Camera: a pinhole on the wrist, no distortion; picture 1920 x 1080 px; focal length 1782.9 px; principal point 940.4 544.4 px. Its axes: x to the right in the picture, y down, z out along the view. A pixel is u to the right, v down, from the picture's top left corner.
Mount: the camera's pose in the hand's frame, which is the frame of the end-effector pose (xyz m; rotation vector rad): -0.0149 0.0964 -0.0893 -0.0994 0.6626 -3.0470
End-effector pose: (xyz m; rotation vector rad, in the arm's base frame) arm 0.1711 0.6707 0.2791 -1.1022 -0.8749 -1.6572
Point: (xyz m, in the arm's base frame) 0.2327 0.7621 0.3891
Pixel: 452 249
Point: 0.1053 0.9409 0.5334
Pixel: 374 702
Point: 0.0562 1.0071 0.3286
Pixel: 1153 1013
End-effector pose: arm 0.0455 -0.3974 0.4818 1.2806 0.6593 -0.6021
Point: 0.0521 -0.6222 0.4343
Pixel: 733 669
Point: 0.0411 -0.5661 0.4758
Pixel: 915 654
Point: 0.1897 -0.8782 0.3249
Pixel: 312 365
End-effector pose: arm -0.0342 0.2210 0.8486 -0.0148 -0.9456 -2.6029
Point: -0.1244 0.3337 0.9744
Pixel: 600 588
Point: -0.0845 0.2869 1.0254
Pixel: 644 110
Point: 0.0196 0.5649 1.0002
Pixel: 1569 673
